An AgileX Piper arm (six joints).
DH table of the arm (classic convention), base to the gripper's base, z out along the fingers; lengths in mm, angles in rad. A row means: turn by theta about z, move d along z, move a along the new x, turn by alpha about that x. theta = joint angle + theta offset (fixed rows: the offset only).
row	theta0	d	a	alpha
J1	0	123	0	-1.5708
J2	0.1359	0	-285.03	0
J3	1.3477	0	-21.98	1.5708
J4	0	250.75	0	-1.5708
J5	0	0	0	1.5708
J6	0	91	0	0
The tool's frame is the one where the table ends.
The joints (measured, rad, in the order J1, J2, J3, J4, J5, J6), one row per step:
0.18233, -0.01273, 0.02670, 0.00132, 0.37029, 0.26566
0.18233, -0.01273, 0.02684, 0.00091, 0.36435, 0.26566
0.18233, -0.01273, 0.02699, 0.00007, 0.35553, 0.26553
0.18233, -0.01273, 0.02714, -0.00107, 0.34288, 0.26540
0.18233, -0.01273, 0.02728, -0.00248, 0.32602, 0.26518
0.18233, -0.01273, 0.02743, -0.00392, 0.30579, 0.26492
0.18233, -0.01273, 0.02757, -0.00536, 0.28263, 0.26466
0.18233, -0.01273, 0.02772, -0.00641, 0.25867, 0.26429
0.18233, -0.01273, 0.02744, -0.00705, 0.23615, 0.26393
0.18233, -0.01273, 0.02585, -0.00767, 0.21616, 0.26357
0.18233, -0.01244, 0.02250, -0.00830, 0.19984, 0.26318
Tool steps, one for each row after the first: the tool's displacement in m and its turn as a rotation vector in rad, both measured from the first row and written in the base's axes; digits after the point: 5 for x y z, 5 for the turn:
0.00016, 0.00002, 0.00047, 0.00065, -0.00578, -0.00004
0.00039, 0.00003, 0.00119, 0.00128, -0.01448, -0.00006
0.00071, 0.00005, 0.00225, 0.00230, -0.02700, -0.00010
0.00111, 0.00009, 0.00368, 0.00374, -0.04374, -0.00012
0.00155, 0.00013, 0.00542, 0.00572, -0.06379, -0.00010
0.00202, 0.00019, 0.00743, 0.00822, -0.08674, -0.00006
0.00244, 0.00025, 0.00951, 0.01115, -0.11041, 0.00005
0.00279, 0.00032, 0.01163, 0.01431, -0.13301, 0.00017
0.00302, 0.00036, 0.01396, 0.01726, -0.15441, 0.00028
0.00314, 0.00038, 0.01655, 0.01977, -0.17365, 0.00039

